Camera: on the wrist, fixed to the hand. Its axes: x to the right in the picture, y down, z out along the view.
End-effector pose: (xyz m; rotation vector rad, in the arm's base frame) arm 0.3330 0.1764 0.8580 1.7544 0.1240 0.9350
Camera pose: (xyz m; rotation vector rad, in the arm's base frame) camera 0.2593 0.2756 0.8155 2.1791 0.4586 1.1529
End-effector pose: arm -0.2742 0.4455 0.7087 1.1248 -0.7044 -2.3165
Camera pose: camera -0.1747 0.4685 0.6272 1.4619 -1.3244 -2.0136
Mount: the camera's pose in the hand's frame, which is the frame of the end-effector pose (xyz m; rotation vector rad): -0.0226 -0.0500 -0.1186 0.5353 0.1537 0.0596
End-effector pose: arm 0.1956 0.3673 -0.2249 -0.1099 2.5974 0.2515
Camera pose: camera 0.1627 0.2953 -0.1209 0.1444 2.7253 -0.4494
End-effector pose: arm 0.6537 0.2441 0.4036 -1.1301 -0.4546 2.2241
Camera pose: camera 0.7784 0.2716 0.3757 -1.0141 0.2337 2.1025
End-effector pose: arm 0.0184 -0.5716 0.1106 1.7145 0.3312 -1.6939
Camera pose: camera 0.0766 -0.4547 0.1064 2.2186 -0.1220 -1.7090
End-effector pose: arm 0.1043 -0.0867 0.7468 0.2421 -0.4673 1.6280
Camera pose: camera 0.1701 -0.0525 0.6392 0.5000 0.0887 1.7925
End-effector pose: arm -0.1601 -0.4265 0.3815 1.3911 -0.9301 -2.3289
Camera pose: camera -0.0422 -0.4225 0.3252 1.6710 -1.5969 -1.9701
